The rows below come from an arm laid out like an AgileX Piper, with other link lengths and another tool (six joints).
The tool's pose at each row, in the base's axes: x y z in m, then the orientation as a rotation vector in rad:
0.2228 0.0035 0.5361 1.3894 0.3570 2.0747
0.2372 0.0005 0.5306 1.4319 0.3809 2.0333
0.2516 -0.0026 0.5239 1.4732 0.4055 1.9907
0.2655 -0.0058 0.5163 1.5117 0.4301 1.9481
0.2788 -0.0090 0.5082 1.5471 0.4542 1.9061
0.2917 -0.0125 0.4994 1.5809 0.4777 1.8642
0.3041 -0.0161 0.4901 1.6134 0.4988 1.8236
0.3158 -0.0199 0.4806 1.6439 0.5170 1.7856
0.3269 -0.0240 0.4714 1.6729 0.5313 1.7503
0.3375 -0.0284 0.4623 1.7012 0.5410 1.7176
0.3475 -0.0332 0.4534 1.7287 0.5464 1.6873
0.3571 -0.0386 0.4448 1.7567 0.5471 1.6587
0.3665 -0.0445 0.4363 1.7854 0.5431 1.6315
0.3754 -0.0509 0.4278 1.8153 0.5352 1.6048
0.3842 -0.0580 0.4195 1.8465 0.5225 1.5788
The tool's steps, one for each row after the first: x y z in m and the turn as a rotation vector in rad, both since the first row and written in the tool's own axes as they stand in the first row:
-0.0097 -0.0054 0.0111 0.0254 -0.0368 -0.0188
-0.0204 -0.0114 0.0217 0.0513 -0.0733 -0.0382
-0.0317 -0.0176 0.0314 0.0766 -0.1084 -0.0581
-0.0432 -0.0239 0.0405 0.1009 -0.1416 -0.0780
-0.0552 -0.0302 0.0489 0.1248 -0.1741 -0.0977
-0.0676 -0.0365 0.0566 0.1473 -0.2058 -0.1156
-0.0801 -0.0425 0.0637 0.1679 -0.2359 -0.1313
-0.0924 -0.0479 0.0704 0.1860 -0.2649 -0.1443
-0.1046 -0.0529 0.0767 0.2015 -0.2934 -0.1541
-0.1168 -0.0573 0.0826 0.2143 -0.3213 -0.1610
-0.1290 -0.0608 0.0883 0.2247 -0.3498 -0.1649
-0.1415 -0.0639 0.0939 0.2326 -0.3791 -0.1658
-0.1541 -0.0664 0.0991 0.2389 -0.4097 -0.1643
-0.1669 -0.0683 0.1044 0.2428 -0.4418 -0.1598

